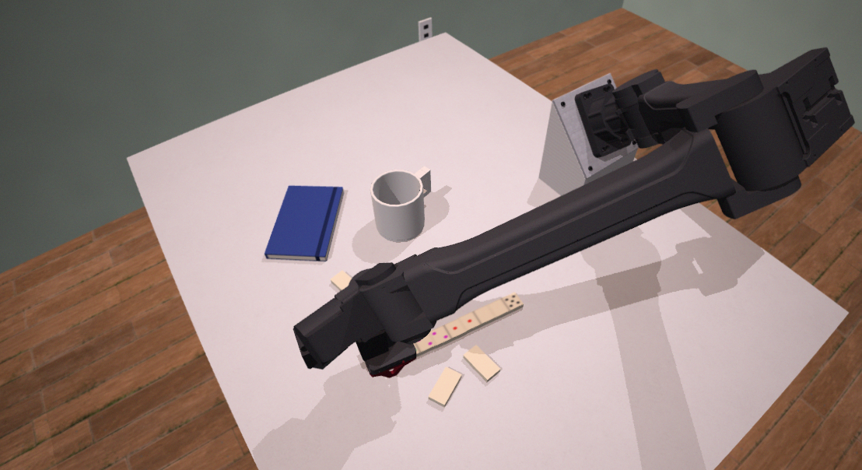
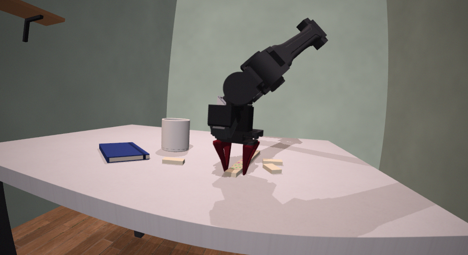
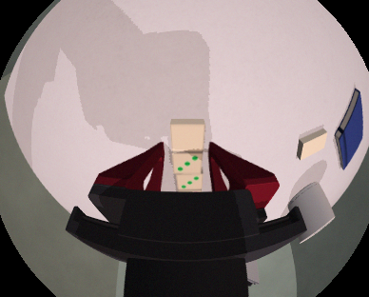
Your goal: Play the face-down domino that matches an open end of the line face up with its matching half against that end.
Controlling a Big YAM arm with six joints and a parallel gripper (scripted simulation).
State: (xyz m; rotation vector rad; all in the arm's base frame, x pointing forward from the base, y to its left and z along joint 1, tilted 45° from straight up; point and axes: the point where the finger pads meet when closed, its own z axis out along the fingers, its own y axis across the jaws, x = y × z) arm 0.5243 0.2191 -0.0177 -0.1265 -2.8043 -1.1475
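My hand is right at the domino. From my hand the other things lie so: white mug (23 cm to the right, 16 cm behind, 3 cm above); then blue notebook (33 cm to the right, 1 cm behind).
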